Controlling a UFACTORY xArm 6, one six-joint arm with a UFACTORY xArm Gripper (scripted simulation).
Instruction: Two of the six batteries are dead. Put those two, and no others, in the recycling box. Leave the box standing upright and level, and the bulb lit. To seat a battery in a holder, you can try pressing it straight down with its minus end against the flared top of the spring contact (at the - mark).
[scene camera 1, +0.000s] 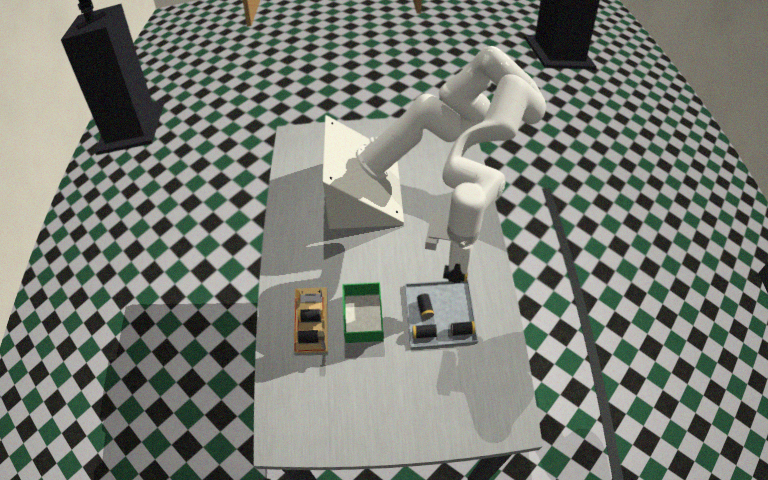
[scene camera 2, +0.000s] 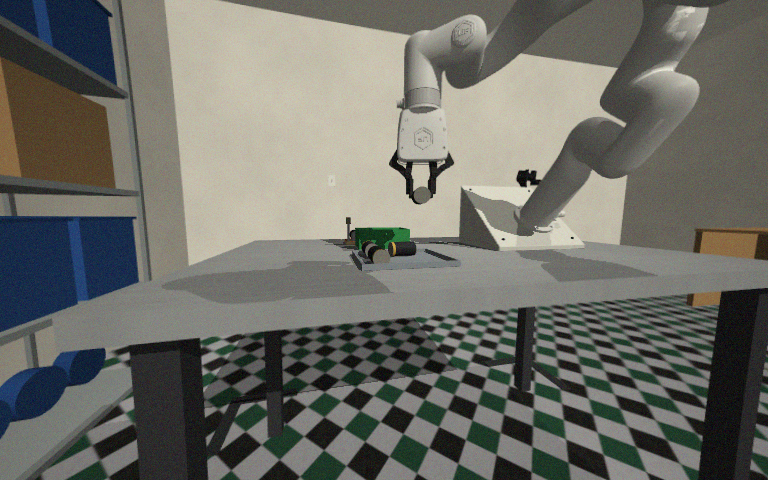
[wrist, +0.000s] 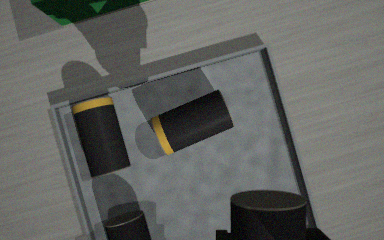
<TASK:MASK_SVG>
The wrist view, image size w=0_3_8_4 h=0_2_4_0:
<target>grey tray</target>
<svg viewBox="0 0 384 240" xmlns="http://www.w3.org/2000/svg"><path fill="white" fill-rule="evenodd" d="M269 43L50 106L88 240L108 240L104 226L105 222L118 215L136 210L143 210L152 240L216 240L216 230L227 230L228 233L231 233L230 197L233 194L251 190L279 190L296 193L305 197L307 203L306 228L319 228L321 230ZM110 96L114 103L131 167L92 179L72 106L90 99ZM219 89L232 115L234 127L166 155L157 140L151 118Z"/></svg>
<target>battery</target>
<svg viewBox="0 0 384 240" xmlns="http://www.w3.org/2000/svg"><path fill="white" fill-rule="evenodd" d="M110 96L83 101L72 106L91 178L105 176L131 167L114 103Z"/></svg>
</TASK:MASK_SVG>
